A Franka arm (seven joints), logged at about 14 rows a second.
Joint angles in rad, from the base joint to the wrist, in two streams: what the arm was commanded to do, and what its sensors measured. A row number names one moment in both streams.
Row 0, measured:
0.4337, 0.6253, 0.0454, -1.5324, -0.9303, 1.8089, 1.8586
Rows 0 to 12, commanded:
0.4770, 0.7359, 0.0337, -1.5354, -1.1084, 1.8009, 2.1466
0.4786, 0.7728, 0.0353, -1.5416, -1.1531, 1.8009, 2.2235
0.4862, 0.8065, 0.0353, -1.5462, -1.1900, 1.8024, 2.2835
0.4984, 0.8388, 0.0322, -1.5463, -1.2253, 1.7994, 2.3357
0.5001, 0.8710, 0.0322, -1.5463, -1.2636, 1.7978, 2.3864
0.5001, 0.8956, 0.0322, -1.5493, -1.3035, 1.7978, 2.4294
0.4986, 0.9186, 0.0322, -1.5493, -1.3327, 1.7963, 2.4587
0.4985, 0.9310, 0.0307, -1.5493, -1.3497, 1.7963, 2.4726
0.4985, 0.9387, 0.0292, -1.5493, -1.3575, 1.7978, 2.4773
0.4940, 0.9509, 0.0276, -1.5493, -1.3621, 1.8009, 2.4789
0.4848, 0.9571, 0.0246, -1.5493, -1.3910, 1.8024, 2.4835
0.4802, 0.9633, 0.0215, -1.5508, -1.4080, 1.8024, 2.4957
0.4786, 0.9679, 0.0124, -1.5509, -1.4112, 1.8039, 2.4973
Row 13, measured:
0.4885, 0.9606, 0.0200, -1.5498, -1.3762, 1.8070, 2.4658
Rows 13 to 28, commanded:
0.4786, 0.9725, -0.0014, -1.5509, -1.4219, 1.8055, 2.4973
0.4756, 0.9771, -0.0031, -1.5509, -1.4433, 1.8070, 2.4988
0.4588, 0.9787, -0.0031, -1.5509, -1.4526, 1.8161, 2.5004
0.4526, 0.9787, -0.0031, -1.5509, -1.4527, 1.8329, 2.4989
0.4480, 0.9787, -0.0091, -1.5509, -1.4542, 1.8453, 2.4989
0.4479, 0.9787, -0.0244, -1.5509, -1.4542, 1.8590, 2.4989
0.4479, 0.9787, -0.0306, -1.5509, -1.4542, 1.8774, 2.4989
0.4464, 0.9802, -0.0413, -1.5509, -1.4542, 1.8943, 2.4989
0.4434, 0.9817, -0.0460, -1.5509, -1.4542, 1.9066, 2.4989
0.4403, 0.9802, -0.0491, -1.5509, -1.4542, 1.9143, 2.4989
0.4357, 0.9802, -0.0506, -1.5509, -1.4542, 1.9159, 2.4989
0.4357, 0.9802, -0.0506, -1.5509, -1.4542, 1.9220, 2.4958
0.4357, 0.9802, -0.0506, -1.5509, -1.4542, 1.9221, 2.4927
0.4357, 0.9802, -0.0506, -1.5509, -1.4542, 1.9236, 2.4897
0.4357, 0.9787, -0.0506, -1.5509, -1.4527, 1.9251, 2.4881
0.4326, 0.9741, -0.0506, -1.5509, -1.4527, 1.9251, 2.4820
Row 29, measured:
0.4432, 0.9772, -0.0543, -1.5492, -1.4346, 1.9118, 2.4759
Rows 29 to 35, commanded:
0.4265, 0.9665, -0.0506, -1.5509, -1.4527, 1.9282, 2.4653
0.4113, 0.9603, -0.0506, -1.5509, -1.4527, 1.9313, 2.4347
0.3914, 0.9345, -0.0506, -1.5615, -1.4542, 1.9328, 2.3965
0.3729, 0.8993, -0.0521, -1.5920, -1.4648, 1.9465, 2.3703
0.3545, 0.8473, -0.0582, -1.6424, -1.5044, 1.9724, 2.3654
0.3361, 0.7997, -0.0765, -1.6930, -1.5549, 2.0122, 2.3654
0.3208, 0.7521, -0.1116, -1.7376, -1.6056, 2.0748, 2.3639
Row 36, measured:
0.3660, 0.8971, -0.0832, -1.5882, -1.5232, 1.9743, 2.3797
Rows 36 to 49, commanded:
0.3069, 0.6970, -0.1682, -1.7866, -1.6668, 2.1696, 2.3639
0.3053, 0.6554, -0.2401, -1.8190, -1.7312, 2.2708, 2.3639
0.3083, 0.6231, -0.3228, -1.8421, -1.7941, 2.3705, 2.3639
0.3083, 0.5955, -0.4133, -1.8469, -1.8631, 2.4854, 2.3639
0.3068, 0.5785, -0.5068, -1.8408, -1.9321, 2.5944, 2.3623
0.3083, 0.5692, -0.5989, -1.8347, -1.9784, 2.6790, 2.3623
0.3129, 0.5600, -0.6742, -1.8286, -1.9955, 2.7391, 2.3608
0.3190, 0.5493, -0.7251, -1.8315, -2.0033, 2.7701, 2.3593
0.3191, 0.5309, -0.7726, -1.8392, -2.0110, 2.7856, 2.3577
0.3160, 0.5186, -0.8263, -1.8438, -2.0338, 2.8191, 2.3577
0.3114, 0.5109, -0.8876, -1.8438, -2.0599, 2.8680, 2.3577
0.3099, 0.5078, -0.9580, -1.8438, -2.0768, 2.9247, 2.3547
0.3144, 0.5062, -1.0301, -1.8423, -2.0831, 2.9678, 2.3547
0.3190, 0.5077, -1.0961, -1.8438, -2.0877, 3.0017, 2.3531
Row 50, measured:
0.2973, 0.5478, -0.9877, -1.8120, -2.0553, 2.9411, 2.3623
